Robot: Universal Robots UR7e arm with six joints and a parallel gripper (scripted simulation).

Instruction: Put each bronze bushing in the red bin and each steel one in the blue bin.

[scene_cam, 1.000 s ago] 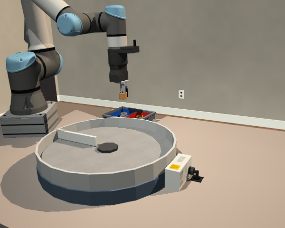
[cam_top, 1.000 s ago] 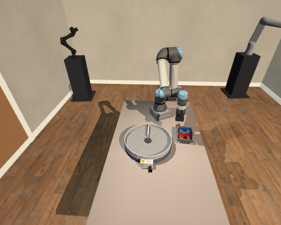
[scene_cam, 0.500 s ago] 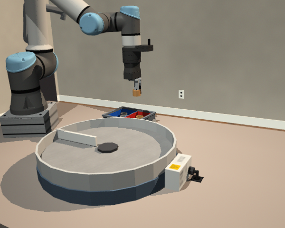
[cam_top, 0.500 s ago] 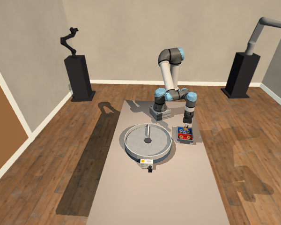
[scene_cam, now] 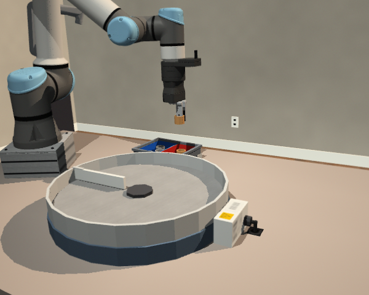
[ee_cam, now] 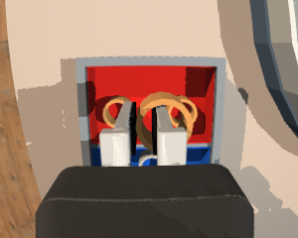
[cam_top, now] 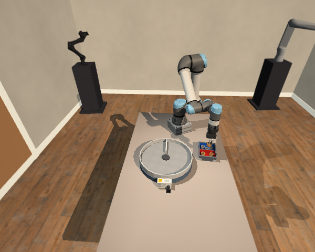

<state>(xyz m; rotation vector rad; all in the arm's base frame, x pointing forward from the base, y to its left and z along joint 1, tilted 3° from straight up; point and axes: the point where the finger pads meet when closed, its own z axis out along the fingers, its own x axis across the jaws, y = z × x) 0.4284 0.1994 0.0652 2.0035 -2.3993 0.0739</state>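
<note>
The bin lies 60 mm behind my hand and 140 mm below it. From my hand the other things lie so: round turntable 40 mm ahead, 360 mm to the right, 110 mm below.
</note>
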